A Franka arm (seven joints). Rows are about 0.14 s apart.
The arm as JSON. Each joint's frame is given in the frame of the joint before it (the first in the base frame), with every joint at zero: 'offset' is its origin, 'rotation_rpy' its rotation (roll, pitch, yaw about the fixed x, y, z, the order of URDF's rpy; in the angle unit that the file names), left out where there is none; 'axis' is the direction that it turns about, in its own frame. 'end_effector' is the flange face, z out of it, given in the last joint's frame.
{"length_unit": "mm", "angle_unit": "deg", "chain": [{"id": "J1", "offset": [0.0, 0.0, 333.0], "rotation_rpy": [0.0, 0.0, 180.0], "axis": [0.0, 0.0, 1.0]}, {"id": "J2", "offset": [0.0, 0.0, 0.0], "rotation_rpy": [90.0, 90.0, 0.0], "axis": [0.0, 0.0, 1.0]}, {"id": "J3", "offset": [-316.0, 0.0, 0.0], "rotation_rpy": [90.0, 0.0, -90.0], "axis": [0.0, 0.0, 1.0]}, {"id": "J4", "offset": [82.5, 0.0, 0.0], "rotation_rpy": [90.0, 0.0, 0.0], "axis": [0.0, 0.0, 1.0]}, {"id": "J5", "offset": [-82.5, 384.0, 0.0], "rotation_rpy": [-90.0, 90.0, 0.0], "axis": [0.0, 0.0, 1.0]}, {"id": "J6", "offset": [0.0, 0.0, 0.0], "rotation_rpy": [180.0, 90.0, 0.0], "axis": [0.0, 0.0, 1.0]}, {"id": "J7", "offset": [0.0, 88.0, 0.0], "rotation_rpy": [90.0, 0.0, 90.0], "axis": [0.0, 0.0, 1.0]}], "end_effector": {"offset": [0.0, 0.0, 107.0]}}
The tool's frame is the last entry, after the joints.
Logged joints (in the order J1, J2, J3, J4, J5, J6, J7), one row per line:
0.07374 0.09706 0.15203 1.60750 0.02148 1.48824 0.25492
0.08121 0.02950 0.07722 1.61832 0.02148 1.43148 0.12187
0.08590 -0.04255 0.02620 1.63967 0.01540 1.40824 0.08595
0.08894 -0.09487 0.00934 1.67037 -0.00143 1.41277 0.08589
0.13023 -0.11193 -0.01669 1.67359 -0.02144 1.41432 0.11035
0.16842 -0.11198 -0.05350 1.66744 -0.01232 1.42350 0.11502
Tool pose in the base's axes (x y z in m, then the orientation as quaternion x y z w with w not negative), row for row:
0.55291 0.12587 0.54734 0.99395 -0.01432 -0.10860 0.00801
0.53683 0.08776 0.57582 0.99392 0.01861 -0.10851 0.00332
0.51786 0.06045 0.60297 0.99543 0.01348 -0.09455 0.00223
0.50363 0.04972 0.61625 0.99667 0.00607 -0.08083 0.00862
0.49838 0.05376 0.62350 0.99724 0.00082 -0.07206 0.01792
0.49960 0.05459 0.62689 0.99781 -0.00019 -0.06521 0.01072
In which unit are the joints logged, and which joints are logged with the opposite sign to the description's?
The joints are logged in radians. Opposite sign: J4.
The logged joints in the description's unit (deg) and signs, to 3 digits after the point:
4.225 5.561 8.711 -92.103 1.231 85.270 14.606
4.653 1.690 4.424 -92.723 1.231 82.018 6.983
4.922 -2.438 1.501 -93.946 0.882 80.686 4.925
5.096 -5.436 0.535 -95.705 -0.082 80.946 4.921
7.462 -6.413 -0.956 -95.890 -1.228 81.035 6.323
9.650 -6.416 -3.065 -95.537 -0.706 81.561 6.590

